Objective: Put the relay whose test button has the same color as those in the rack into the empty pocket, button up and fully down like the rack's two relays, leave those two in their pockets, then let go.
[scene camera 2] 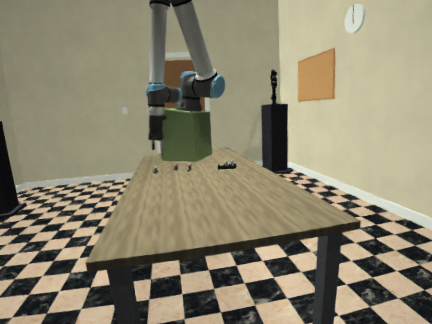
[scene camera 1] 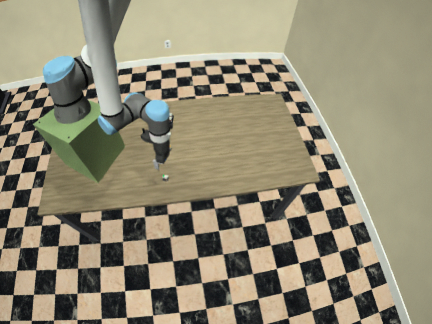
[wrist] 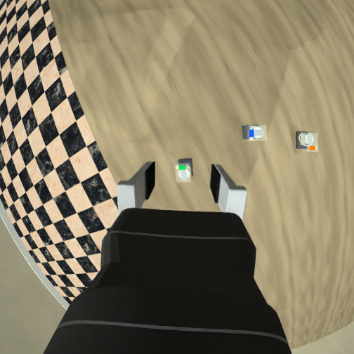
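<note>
The green-button relay stands on the table, button up. My gripper is open and empty, well above the table; in the wrist view this relay appears between its fingers. The blue-button relay and the orange-button relay stand apart to the right in the wrist view. The black rack holds light-topped relays in scene camera 2, too small to read their button colours. The rack does not show in the wrist view; the arm largely hides it in scene camera 1.
The wooden table carries the relays and rack. The green robot base block stands at the table's end. The table edge runs left of the green-button relay in the wrist view, with checkered floor beyond.
</note>
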